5 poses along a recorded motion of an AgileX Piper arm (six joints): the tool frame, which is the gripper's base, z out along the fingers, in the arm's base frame.
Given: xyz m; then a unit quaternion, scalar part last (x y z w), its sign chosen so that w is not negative.
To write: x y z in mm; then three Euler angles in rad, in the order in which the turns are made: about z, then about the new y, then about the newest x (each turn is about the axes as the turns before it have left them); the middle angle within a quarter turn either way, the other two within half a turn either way. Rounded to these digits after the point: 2 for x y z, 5 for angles.
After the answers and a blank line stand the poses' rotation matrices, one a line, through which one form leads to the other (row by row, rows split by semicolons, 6 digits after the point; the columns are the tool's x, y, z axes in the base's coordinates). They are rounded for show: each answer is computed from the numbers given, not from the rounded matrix.
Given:
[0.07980, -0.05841, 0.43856, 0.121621, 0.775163, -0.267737, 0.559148]
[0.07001, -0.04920, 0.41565, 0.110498, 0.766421, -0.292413, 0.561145]
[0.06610, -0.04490, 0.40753, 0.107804, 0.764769, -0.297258, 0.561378]
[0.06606, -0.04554, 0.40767, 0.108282, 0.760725, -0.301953, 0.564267]
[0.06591, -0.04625, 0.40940, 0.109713, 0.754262, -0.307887, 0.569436]
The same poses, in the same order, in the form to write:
[79.80, -58.41, 438.56, -2.83079, 1.19986, -2.26295]
[70.01, -49.20, 415.65, -2.71112, 1.18043, -2.12179]
[66.10, -44.90, 407.53, -2.68810, 1.17513, -2.09521]
[66.06, -45.54, 407.67, -2.66359, 1.17814, -2.06309]
[65.91, -46.25, 409.40, -2.62695, 1.18518, -2.01576]

-0.345123 0.487962 0.801738; -0.110857 0.827050 -0.551088; -0.931988 -0.279072 -0.231340
-0.345813 0.497548 0.795524; -0.158796 0.804570 -0.572234; -0.924769 -0.324212 -0.199222
-0.346467 0.498638 0.794557; -0.168858 0.800032 -0.575704; -0.922739 -0.333630 -0.192986
-0.339756 0.505510 0.793112; -0.176019 0.794199 -0.581606; -0.923896 -0.337206 -0.180855
-0.327411 0.516149 0.791450; -0.185139 0.786337 -0.589404; -0.926566 -0.339506 -0.161896

